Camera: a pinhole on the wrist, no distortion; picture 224 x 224 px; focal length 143.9 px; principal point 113.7 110.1 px. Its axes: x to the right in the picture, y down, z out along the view. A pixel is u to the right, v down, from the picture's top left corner.
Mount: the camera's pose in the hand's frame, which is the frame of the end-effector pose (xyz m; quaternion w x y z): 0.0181 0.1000 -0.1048 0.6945 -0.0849 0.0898 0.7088
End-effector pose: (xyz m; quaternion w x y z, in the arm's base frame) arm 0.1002 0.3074 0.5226 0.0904 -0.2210 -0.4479 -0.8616
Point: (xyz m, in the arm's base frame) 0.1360 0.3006 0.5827
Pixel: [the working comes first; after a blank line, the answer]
In the camera's frame: -0.0721 0.0244 0.1261

31.5 138.0
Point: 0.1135 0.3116 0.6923
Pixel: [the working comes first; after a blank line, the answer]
In the camera's frame: -0.0237 -0.0473 0.1979

96.5 75.7
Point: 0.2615 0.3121 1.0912
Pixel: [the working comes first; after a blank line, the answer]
In the camera's frame: 0.2487 -0.1047 0.5197

182.6 81.1
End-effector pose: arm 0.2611 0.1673 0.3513 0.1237 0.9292 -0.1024 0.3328
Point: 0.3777 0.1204 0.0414
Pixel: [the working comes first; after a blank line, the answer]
In the camera's frame: -0.2335 0.1308 0.3726

23.5 160.6
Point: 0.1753 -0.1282 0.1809
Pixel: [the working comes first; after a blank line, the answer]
In the camera's frame: 0.1080 0.1600 0.3037

164.9 185.9
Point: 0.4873 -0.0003 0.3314
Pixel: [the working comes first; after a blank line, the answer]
In the camera's frame: -0.0835 -0.1555 0.2938

72.8 33.9
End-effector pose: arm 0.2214 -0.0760 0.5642 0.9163 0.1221 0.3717 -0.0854
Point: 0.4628 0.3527 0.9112
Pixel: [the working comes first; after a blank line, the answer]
In the camera's frame: 0.3208 0.1141 0.4739

211.1 144.8
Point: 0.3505 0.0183 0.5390
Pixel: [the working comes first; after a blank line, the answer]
In the camera's frame: -0.0200 -0.0839 0.1458

94.0 27.3
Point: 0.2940 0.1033 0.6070
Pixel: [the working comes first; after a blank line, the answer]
In the camera's frame: 0.0613 0.0078 0.1505

172.3 117.6
